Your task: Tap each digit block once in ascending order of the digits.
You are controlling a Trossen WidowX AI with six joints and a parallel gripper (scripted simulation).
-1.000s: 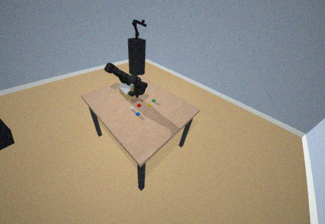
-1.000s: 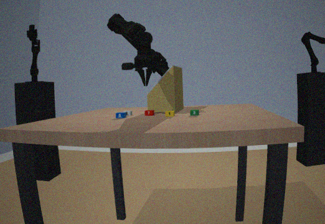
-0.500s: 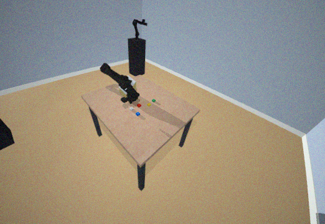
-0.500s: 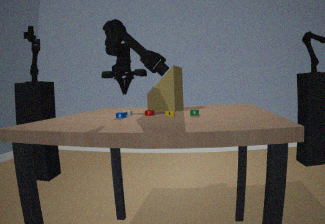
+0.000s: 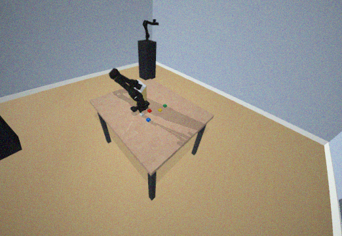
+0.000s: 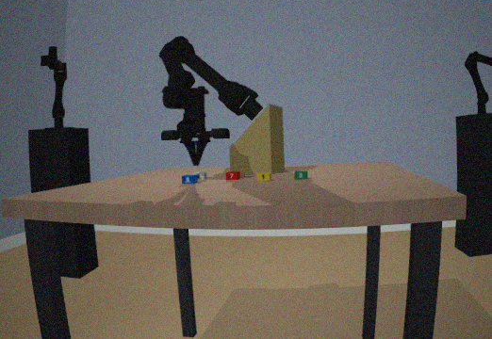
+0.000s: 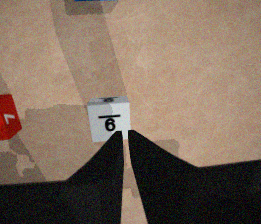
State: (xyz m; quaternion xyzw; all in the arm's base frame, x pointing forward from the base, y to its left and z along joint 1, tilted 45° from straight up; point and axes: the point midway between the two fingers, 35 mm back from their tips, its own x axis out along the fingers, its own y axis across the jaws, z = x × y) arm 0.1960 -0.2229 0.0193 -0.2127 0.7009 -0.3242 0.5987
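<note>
Right now my gripper tip is 1 cm to the right of the white block and 3 cm above it. The rest, counted from my gripper tip: yellow block: 9 cm ahead, 19 cm to the left, 3 cm below; red block: 2 cm ahead, 11 cm to the left, 3 cm below; blue block: 11 cm ahead, 3 cm below.
</note>
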